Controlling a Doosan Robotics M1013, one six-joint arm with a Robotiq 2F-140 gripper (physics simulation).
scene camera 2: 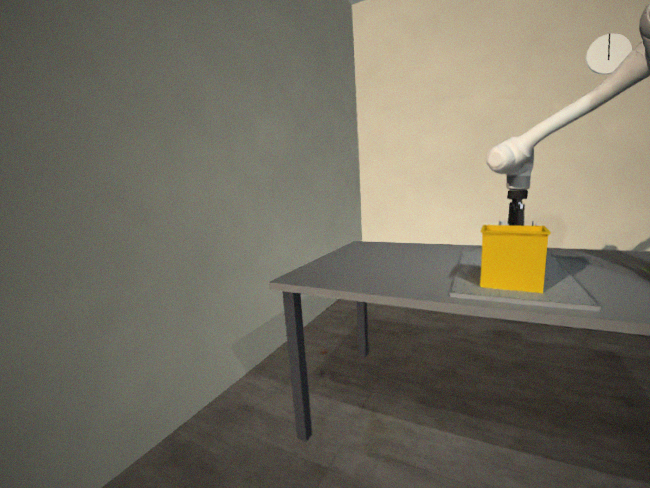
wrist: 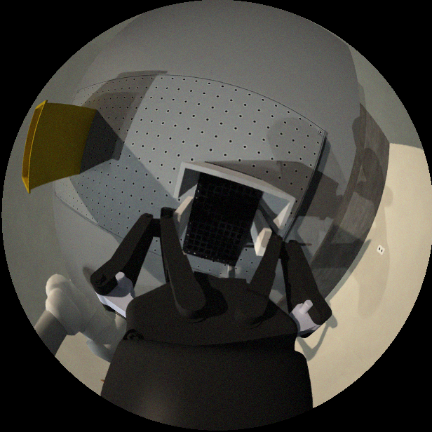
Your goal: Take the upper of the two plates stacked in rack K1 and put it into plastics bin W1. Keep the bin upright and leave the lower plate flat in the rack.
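The yellow bin W1 (scene camera 2: 513, 260) (wrist: 60, 142) stands upright. My gripper (wrist: 222, 212) is shut on the black, gridded upper plate (wrist: 222, 215), with one pale fingertip at each of two opposite sides. The plate looks level and is raised over the pale, open rack K1 (wrist: 277, 193), whose walls show around it. The lower plate is hidden beneath the upper one in the wrist view. In scene camera 2 the gripper (scene camera 2: 516, 214) points down behind the bin, which hides the fingertips, the plate and most of the rack.
The bin and the rack stand on a grey perforated board (scene camera 2: 572, 297) (wrist: 200, 110) on the grey table (scene camera 2: 393, 267). The bin lies well to the left of the rack in the wrist view. The white arm (scene camera 2: 572, 112) reaches in from the right in scene camera 2.
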